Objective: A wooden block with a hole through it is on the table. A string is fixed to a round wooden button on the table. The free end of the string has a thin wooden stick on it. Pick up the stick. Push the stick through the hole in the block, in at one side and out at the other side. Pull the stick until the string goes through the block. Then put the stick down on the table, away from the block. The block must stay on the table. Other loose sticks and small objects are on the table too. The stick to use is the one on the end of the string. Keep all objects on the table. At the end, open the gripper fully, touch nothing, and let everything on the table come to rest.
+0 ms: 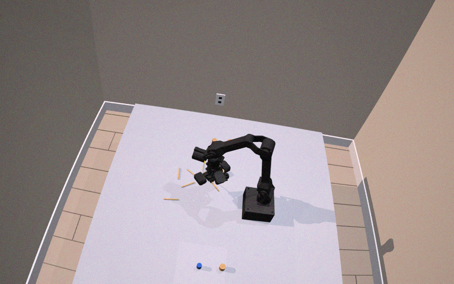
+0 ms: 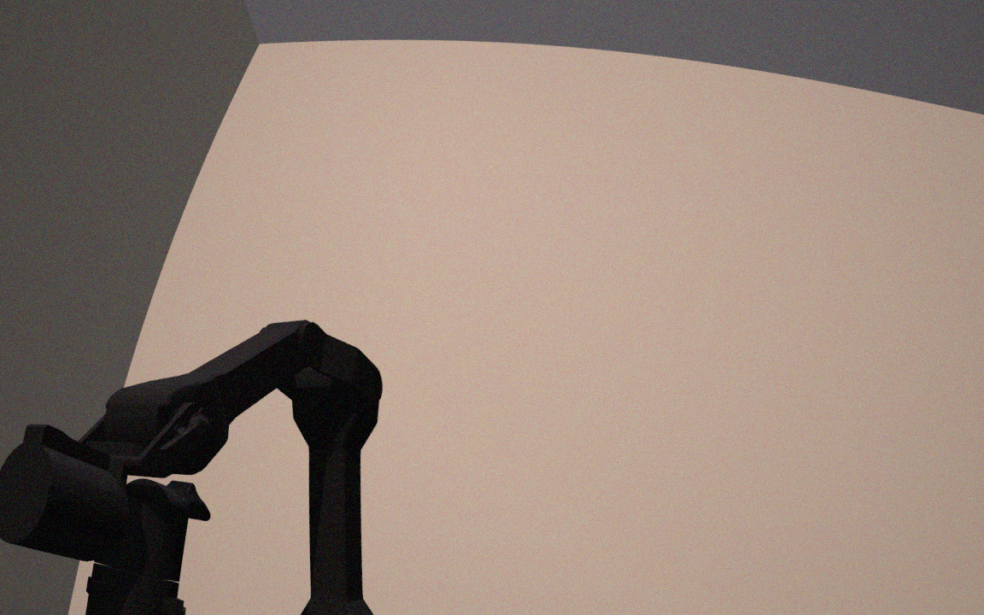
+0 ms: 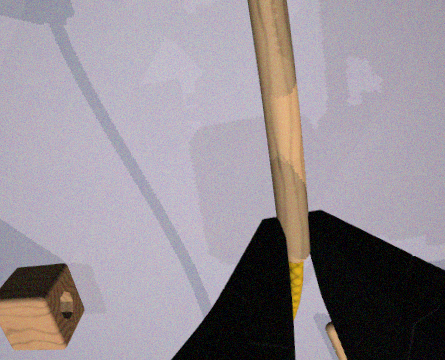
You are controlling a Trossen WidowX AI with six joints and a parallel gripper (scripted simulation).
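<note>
Right now the wooden block is 60 mm behind my gripper tip, 120 mm to the right of it and 50 mm below it. Also, from my gripper tip: thin wooden stick (10 mm behind, 10 mm to the left); then blue peg (450 mm to the left, 50 mm below); then round wooden button (40 mm ahead, 240 mm to the right, 60 mm below).
</note>
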